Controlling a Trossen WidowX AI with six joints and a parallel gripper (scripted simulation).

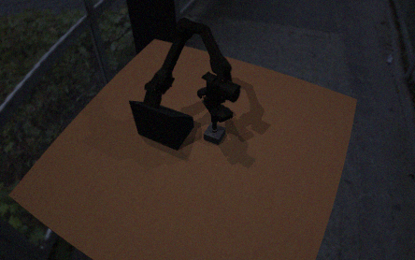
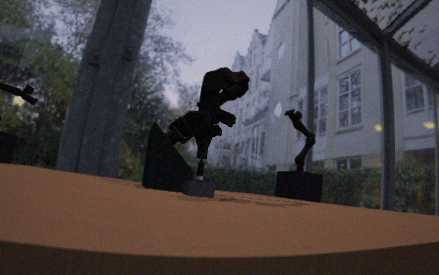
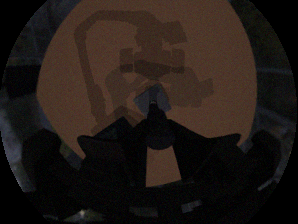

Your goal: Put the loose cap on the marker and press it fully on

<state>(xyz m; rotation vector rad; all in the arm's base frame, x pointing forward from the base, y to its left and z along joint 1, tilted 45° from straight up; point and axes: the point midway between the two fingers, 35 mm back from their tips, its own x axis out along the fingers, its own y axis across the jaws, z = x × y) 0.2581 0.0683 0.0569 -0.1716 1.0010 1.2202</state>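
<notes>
My gripper tip is 100 mm above the holder block. Round my gripper tip: dark cap (10 mm above).
</notes>
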